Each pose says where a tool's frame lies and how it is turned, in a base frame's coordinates. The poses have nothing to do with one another.
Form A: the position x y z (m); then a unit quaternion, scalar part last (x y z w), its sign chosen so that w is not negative.
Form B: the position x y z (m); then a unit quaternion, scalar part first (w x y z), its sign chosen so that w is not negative. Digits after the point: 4 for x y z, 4 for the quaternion.
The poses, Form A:
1: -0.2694, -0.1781, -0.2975, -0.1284, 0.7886, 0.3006, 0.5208
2: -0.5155, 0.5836, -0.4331, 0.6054, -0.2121, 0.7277, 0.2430
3: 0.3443, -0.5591, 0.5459, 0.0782, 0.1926, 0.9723, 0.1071
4: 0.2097, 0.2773, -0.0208, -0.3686, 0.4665, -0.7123, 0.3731
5: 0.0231, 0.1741, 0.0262, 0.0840, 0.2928, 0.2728, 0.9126
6: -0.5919, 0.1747, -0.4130, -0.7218, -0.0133, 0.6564, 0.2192
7: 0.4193, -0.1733, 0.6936, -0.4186, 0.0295, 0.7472, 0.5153
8: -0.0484, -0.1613, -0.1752, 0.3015, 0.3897, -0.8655, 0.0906
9: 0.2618, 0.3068, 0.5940, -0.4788, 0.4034, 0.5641, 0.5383
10: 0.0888, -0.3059, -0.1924, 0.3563, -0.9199, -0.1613, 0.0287
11: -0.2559, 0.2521, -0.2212, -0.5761, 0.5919, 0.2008, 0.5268
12: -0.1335, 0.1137, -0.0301, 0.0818, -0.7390, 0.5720, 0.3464
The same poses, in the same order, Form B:
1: -0.2694, -0.1781, -0.2975, 0.5208, -0.1284, 0.7886, 0.3006
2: -0.5155, 0.5836, -0.4331, 0.2430, 0.6054, -0.2121, 0.7277
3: 0.3443, -0.5591, 0.5459, 0.1071, 0.0782, 0.1926, 0.9723
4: 0.2097, 0.2773, -0.0208, 0.3731, -0.3686, 0.4665, -0.7123
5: 0.0231, 0.1741, 0.0262, 0.9126, 0.0840, 0.2928, 0.2728
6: -0.5919, 0.1747, -0.4130, 0.2192, -0.7218, -0.0133, 0.6564
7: 0.4193, -0.1733, 0.6936, 0.5153, -0.4186, 0.0295, 0.7472
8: -0.0484, -0.1613, -0.1752, 0.0906, 0.3015, 0.3897, -0.8655
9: 0.2618, 0.3068, 0.5940, 0.5383, -0.4788, 0.4034, 0.5641
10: 0.0888, -0.3059, -0.1924, 0.0287, 0.3563, -0.9199, -0.1613
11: -0.2559, 0.2521, -0.2212, 0.5268, -0.5761, 0.5919, 0.2008
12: -0.1335, 0.1137, -0.0301, 0.3464, 0.0818, -0.7390, 0.5720
